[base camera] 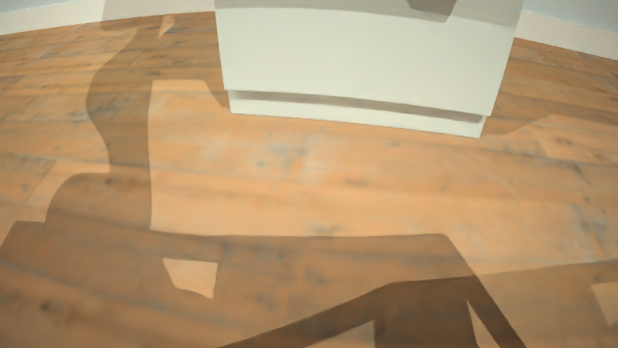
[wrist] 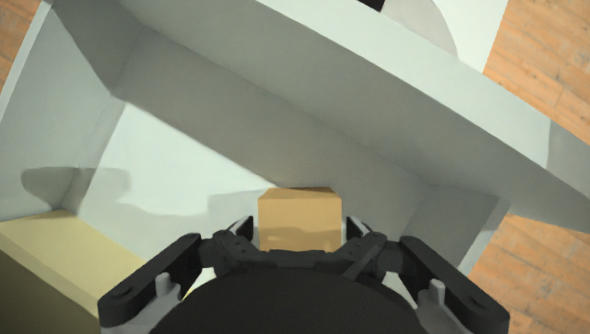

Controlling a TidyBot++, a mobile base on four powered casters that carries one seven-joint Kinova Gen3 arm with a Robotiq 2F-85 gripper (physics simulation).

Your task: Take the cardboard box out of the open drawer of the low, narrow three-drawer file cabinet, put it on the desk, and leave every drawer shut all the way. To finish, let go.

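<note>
You'd see the gripper in the pictures, along with a drawer and a cardboard box.
</note>
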